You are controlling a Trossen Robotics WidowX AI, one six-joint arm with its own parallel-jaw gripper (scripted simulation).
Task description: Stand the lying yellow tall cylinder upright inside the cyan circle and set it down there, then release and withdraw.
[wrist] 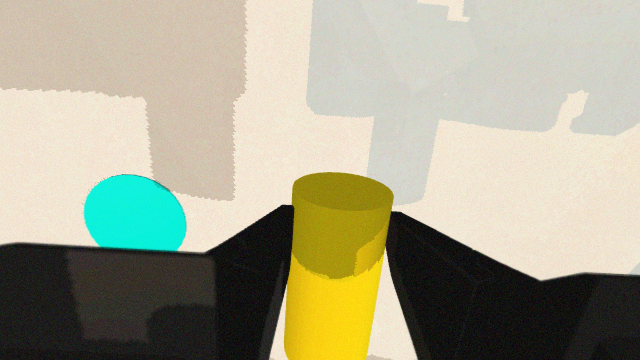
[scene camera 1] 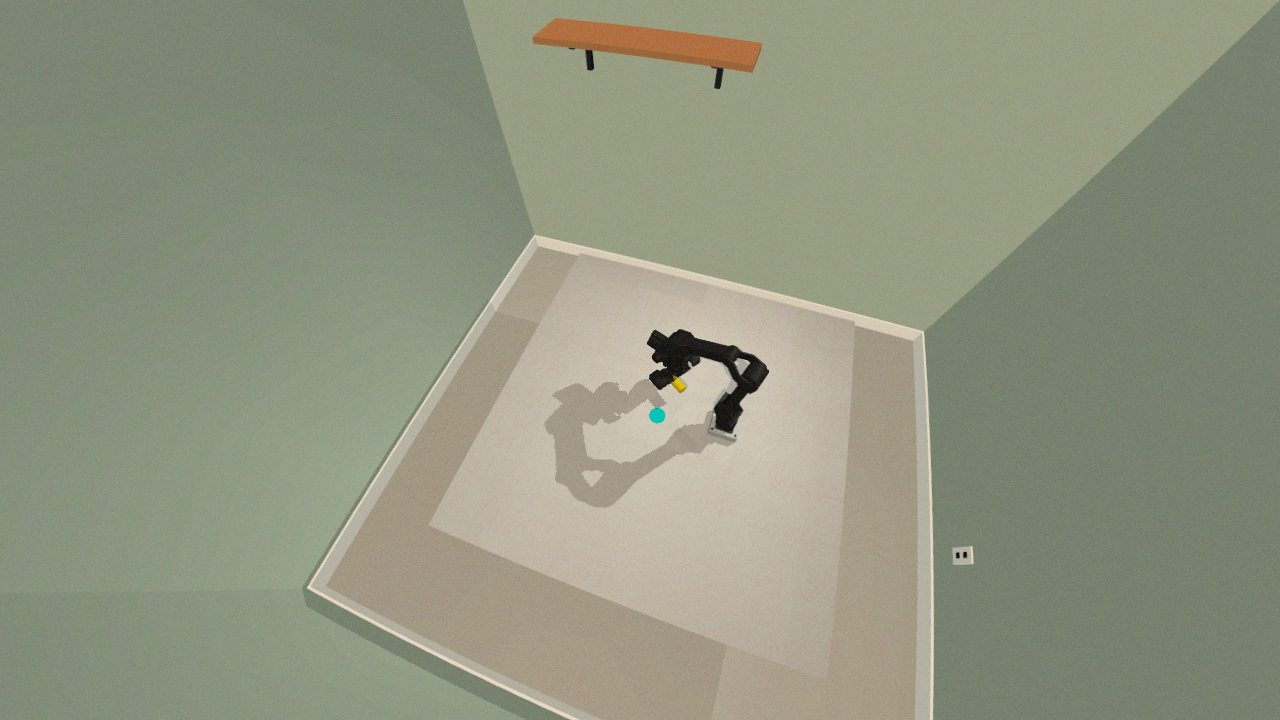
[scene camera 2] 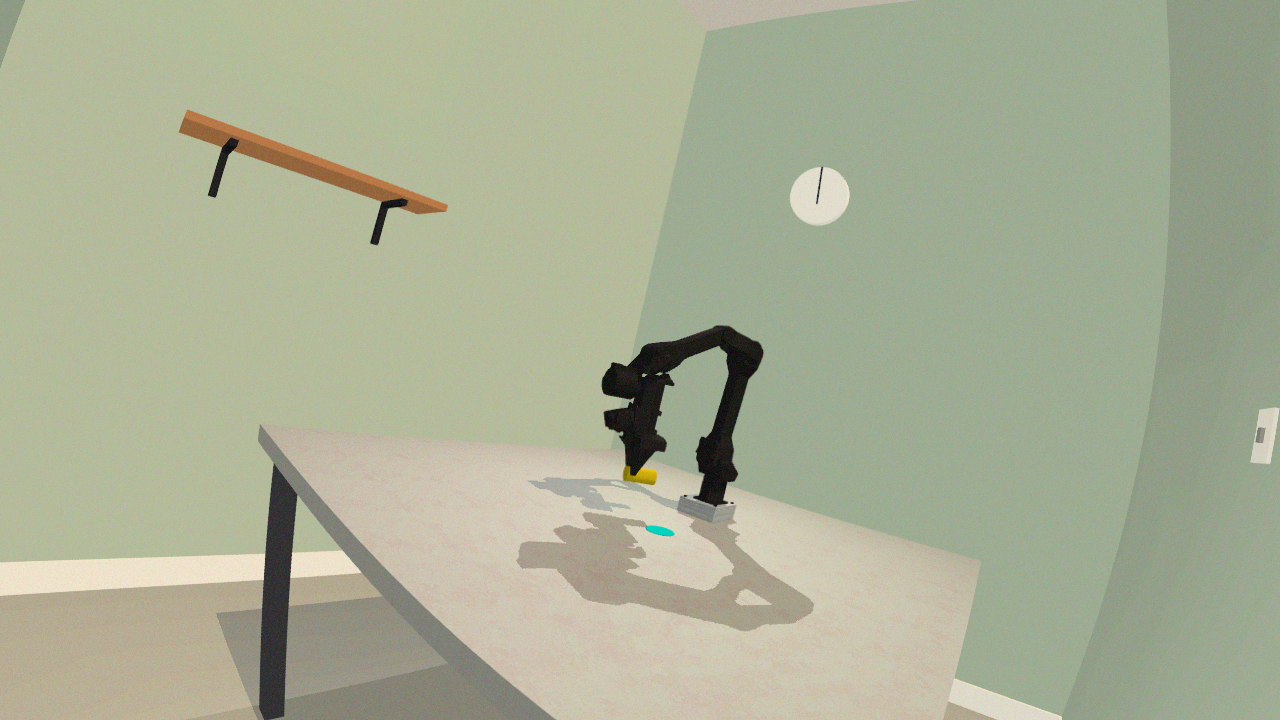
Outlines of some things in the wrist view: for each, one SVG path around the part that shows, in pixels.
The gripper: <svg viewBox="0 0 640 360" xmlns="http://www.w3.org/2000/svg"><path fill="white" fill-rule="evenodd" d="M391 211L385 245L392 282L418 360L640 360L640 275L581 272L540 280L525 272L522 273L402 212ZM294 206L284 204L206 252L74 246L38 242L0 244L0 360L269 360L290 272Z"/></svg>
A yellow cylinder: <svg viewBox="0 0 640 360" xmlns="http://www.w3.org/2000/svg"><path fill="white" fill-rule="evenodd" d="M302 176L292 186L291 205L294 206L291 265L286 294L284 350L289 360L366 360L394 199L393 192L386 185L374 179L350 173L320 172Z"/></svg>
